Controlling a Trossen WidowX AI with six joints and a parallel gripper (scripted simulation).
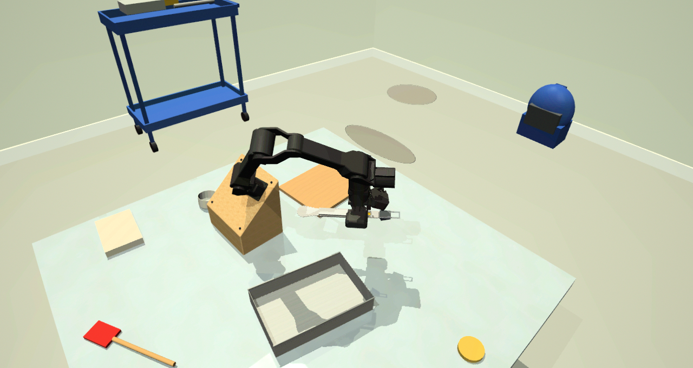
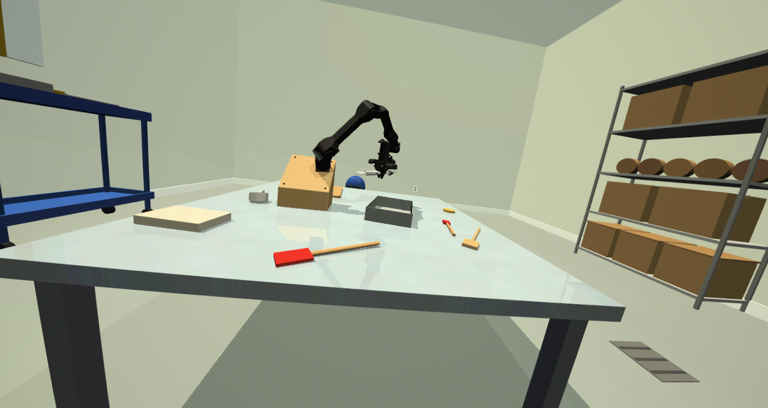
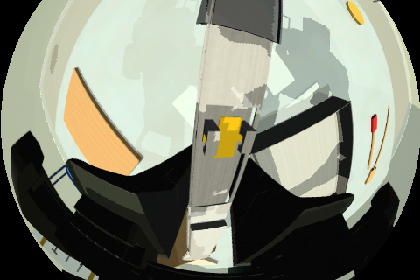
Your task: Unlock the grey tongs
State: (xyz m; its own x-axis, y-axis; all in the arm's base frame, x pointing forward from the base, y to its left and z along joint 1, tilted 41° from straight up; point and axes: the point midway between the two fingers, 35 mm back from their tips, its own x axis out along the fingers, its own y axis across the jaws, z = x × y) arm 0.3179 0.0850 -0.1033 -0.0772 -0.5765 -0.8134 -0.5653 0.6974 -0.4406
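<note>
My gripper tip is now 2 cm short of the yellow lock piece, 1 cm to the right of it and 4 cm below it. Also, from my gripper tip: wooden board 33 cm behind, 24 cm to the left, 14 cm below; grey roasting tin 3 cm ahead, 24 cm to the right, 12 cm below; yellow disc 45 cm ahead, 6 cm to the right, 14 cm below.
</note>
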